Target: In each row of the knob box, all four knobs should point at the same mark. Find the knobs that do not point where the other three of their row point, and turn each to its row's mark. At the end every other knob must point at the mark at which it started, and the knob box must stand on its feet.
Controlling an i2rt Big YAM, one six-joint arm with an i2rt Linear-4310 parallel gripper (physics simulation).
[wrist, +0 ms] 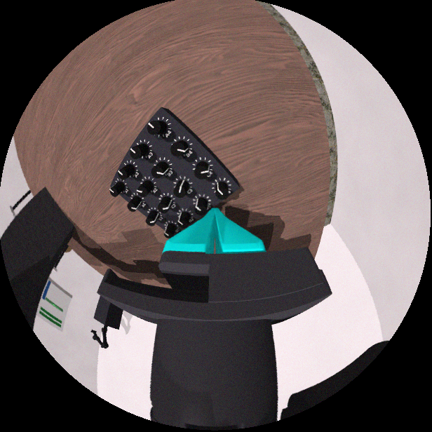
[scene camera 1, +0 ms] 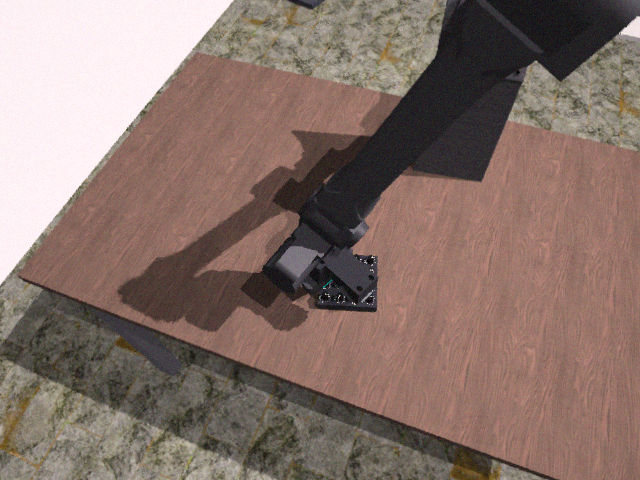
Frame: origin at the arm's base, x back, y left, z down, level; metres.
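Where they show: gripper, fingertip midpoint: [scene camera 1: 318,284].
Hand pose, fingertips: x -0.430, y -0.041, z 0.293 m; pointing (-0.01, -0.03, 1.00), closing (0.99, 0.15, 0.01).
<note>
After its pixels a point has its place.
The dark knob box [scene camera 1: 346,308] {x -0.430, y 0.021, z 0.317 m} [wrist: 197,145] stands flat on the table, its four-by-four knobs facing up with white pointer lines. In the wrist view, one inner knob [wrist: 183,186] has a steep, nearly upright line, while the neighbouring knob [wrist: 204,170] has a flatter one. Another inner knob [wrist: 146,187] has its line towards the left, unlike the knob [wrist: 162,171] beside it. The smallest pointers are hard to read. My gripper [scene camera 1: 327,284] {x -0.430, y -0.041, z 0.293 m} [wrist: 214,213] is shut and empty, its cyan tips above the box's near edge in the wrist view. The gripper body hides part of the box in the scene view.
The brown wooden table [scene camera 1: 491,310] {x -0.275, y 0.236, z 0.328 m} [wrist: 235,75] carries the box. The arm [scene camera 1: 392,129] {x -0.434, y 0.064, z -0.152 m} reaches over the table from the upper right and casts a broad shadow to the left. The table's front edge runs below the box in the scene view.
</note>
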